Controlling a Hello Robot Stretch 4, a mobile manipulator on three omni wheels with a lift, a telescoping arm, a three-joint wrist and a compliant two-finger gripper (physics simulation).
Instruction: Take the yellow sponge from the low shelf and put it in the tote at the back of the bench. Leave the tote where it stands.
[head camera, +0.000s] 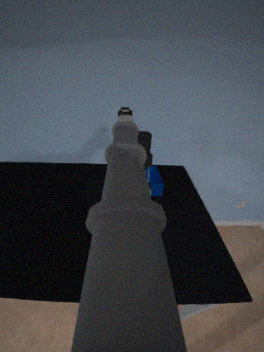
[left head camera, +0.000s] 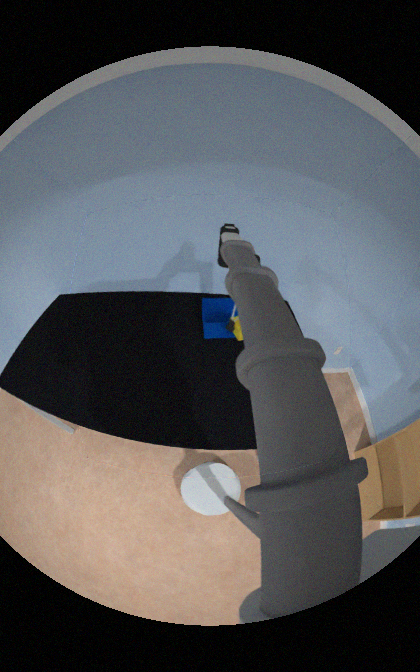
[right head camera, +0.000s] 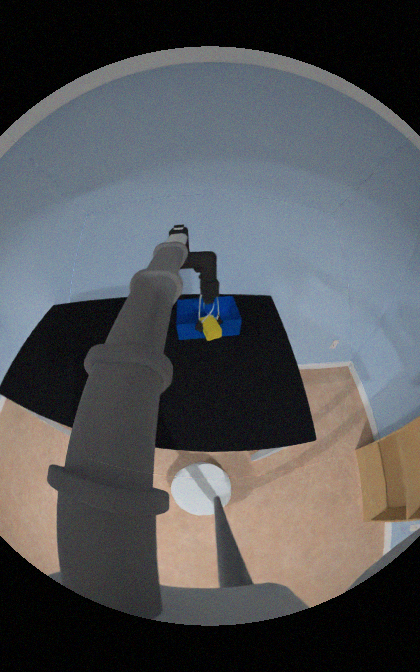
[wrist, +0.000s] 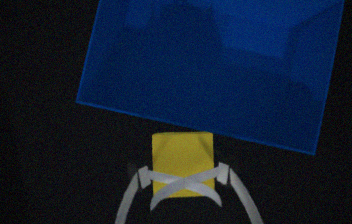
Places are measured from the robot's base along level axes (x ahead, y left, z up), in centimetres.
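Pixels of known places: gripper, between the fingertips: (wrist: 182, 163).
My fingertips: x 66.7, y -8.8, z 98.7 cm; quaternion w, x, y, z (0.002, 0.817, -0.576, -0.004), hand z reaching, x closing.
Observation:
Ahead of a thing's pixels: the offset from my fingertips to its top centre. Level surfaces: height alone.
The yellow sponge {dx -1.2, dy -0.4, dz +4.2 cm} (left head camera: 238, 331) (right head camera: 211, 329) (wrist: 182, 155) is between the two fingertips of my gripper (right head camera: 209, 324) (wrist: 182, 163), which is shut on it and points down over the bench. The blue tote {dx +14.3, dy +0.6, dz +0.0 cm} (head camera: 156, 182) (left head camera: 212, 330) (right head camera: 231, 327) (wrist: 150, 75) stands at the back of the black bench {dz -10.0 cm} (head camera: 45, 230) (left head camera: 150, 375) (right head camera: 235, 390) (wrist: 40, 150). In the wrist view the sponge lies at the tote's near rim, mostly outside its outline. In the right head view it overlaps the tote's front wall. Its height over the rim is hard to tell. The arm hides part of the tote in the left head view.
A blue wall (head camera: 210, 100) rises behind the bench. A white round object (left head camera: 200, 495) (right head camera: 190, 495) is in front of the bench. A wooden shelf unit (left head camera: 369, 480) (right head camera: 370, 480) stands at the right. My extended arm reaches across the bench.

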